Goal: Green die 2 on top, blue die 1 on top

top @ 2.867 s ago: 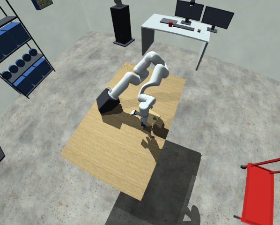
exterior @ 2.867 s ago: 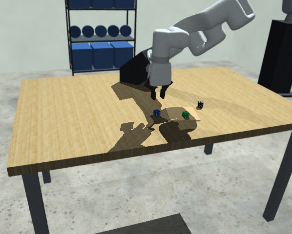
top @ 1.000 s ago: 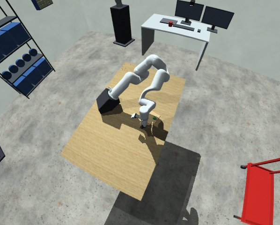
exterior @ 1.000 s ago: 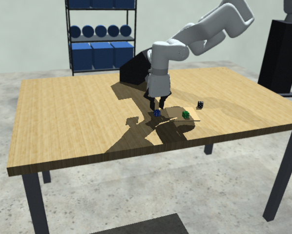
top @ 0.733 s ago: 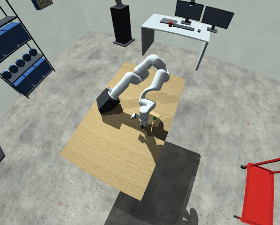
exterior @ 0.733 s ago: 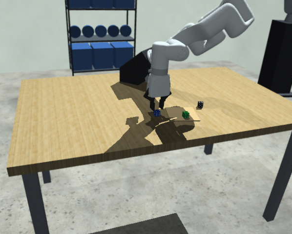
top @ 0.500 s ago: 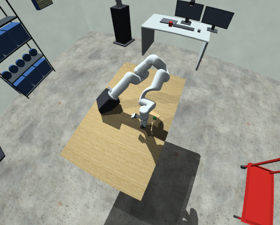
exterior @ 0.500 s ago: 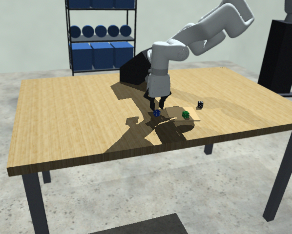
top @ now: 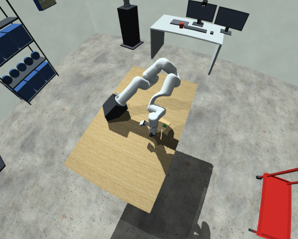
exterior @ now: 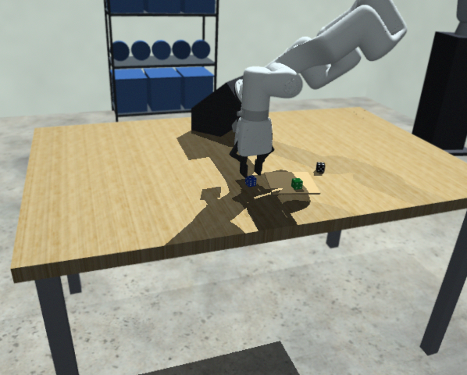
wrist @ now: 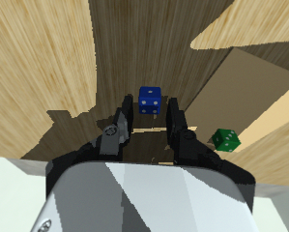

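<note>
Right now the blue die is 40 mm below my hand. The rest, counted from my hand: black die (80 mm behind, 240 mm to the left, 40 mm below); then tan mat (120 mm to the left, 50 mm below); then green die (40 mm ahead, 130 mm to the left, 30 mm below).
</note>
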